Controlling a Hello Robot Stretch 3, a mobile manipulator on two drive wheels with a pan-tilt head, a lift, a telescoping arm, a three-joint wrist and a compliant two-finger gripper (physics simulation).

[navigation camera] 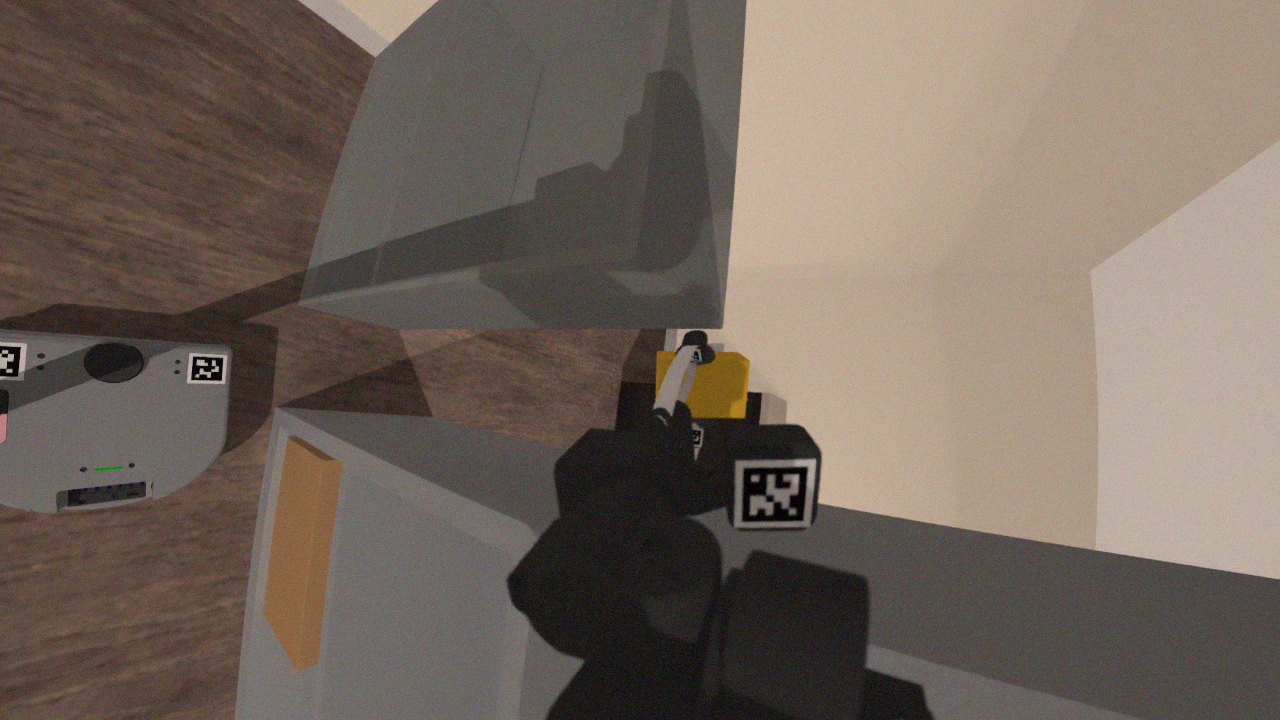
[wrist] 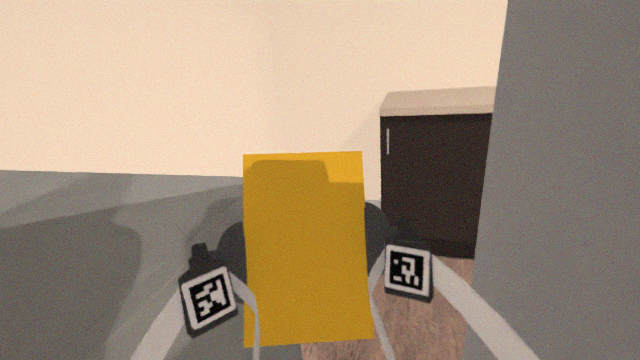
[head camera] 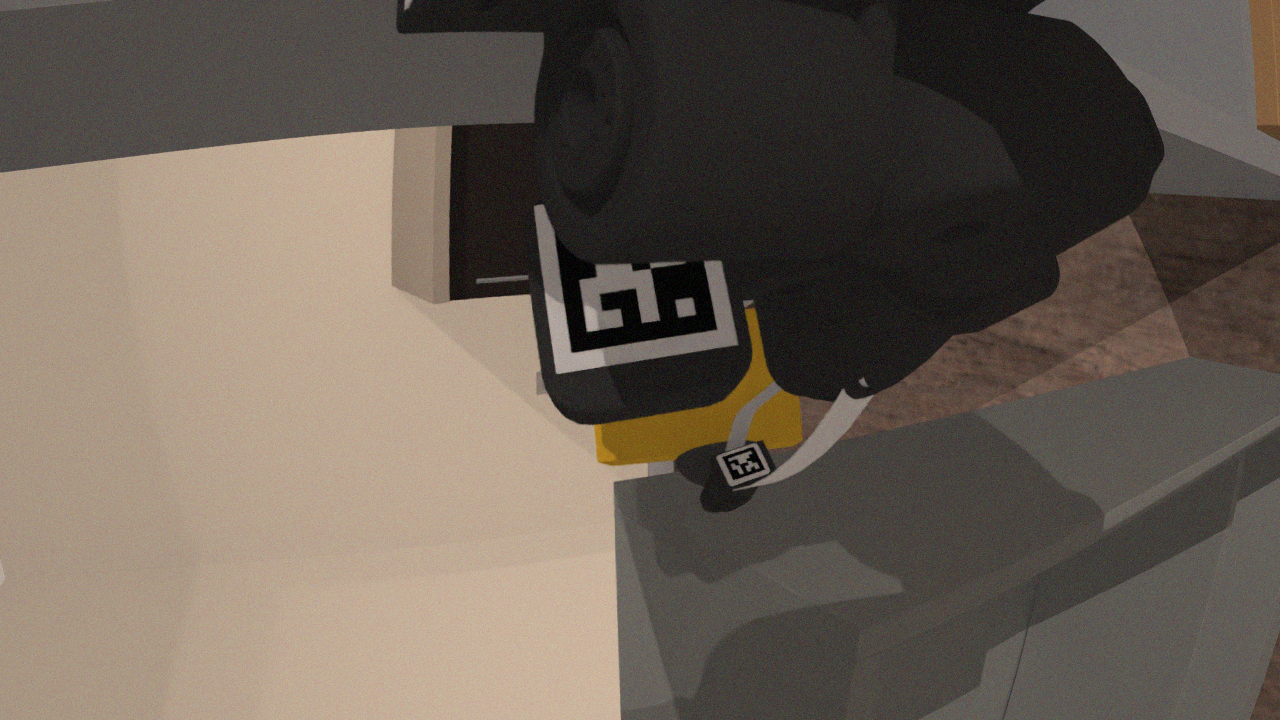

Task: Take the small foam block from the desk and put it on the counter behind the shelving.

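Where they show: gripper, fingertip midpoint: (navigation camera: 700,381) (wrist: 305,237); robot's base, origin of the base link: (navigation camera: 117,360).
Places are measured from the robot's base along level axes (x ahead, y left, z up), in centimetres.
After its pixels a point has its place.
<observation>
My gripper (navigation camera: 696,394) @(x 5.4, y -39.6, z 110.3 cm) (wrist: 305,237) @(x 5.4, y -39.6, z 110.3 cm) is shut on the yellow foam block (head camera: 666,438) @(x 6.9, y -37.4, z 113.1 cm) (navigation camera: 723,386) @(x 5.1, y -38.1, z 113.4 cm) (wrist: 306,290) @(x 4.6, y -36.0, z 109.8 cm). The block stands upright between the two finger pads in the wrist view; in the head view the wrist hides part of it. The likely counter is a dark cabinet with a beige top (head camera: 416,214) @(x -22.0, y -203.3, z 91.1 cm) (navigation camera: 772,409) @(x -8.3, y -194.5, z 91.1 cm) (wrist: 437,102) @(x -28.7, y -193.1, z 91.1 cm), beyond and right of the block in the wrist view, apart from it. The grey shelving (head camera: 223,85) @(x -12.2, y -45.6, z 133.2 cm) (navigation camera: 1002,568) @(x -13.1, y -54.2, z 142.6 cm) (wrist: 560,150) @(x -12.8, y -51.0, z 111.4 cm) hides the counter's right part there. The desk cannot be made out for certain.
A grey unit (head camera: 948,474) @(x 15.2, y -46.3, z 84.4 cm) (navigation camera: 483,170) (wrist: 55,270) @(x 26.0, y -41.0, z 106.1 cm) stands on the other side of the gap from the shelving, close to the left finger. An orange-brown board (navigation camera: 302,555) @(x -38.2, y -27.7, z 30.6 cm) is in the shelving. The robot base (navigation camera: 134,420) @(x -10.3, y -3.1, z 16.0 cm) is on the wood floor at the navigation view's left. A beige wall (wrist: 175,80) @(x 85.5, y -152.4, z 113.5 cm) is beyond.
</observation>
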